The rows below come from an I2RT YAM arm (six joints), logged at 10 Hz.
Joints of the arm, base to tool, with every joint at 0 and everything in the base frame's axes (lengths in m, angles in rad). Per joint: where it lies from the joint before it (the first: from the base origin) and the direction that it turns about. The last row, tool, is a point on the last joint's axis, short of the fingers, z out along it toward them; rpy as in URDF.
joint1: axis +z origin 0 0 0.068
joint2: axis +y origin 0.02 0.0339 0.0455
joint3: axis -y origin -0.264 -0.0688 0
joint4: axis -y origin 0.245 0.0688 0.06
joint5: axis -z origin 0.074 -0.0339 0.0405
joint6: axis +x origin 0.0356 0 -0.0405
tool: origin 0 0 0 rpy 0 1.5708 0
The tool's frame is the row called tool.
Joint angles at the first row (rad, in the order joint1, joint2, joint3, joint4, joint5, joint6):
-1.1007 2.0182 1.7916 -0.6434 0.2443 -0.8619
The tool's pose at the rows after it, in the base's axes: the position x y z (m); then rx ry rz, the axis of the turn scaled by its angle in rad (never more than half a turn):
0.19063 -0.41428 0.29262 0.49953 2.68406 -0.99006
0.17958 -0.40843 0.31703 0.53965 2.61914 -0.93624
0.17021 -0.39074 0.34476 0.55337 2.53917 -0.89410
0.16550 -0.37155 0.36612 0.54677 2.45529 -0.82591
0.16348 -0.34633 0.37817 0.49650 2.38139 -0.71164
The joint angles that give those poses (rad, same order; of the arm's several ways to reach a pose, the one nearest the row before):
-1.1244 2.0159 1.8683 -0.7113 0.1951 -0.8291
-1.1465 1.9785 1.9083 -0.7712 0.1261 -0.7883
-1.1553 1.9003 1.9022 -0.8074 0.0559 -0.7486
-1.1545 1.8275 1.8840 -0.8288 -0.0318 -0.7029
-1.1438 1.7382 1.8175 -0.8348 -0.1520 -0.6670

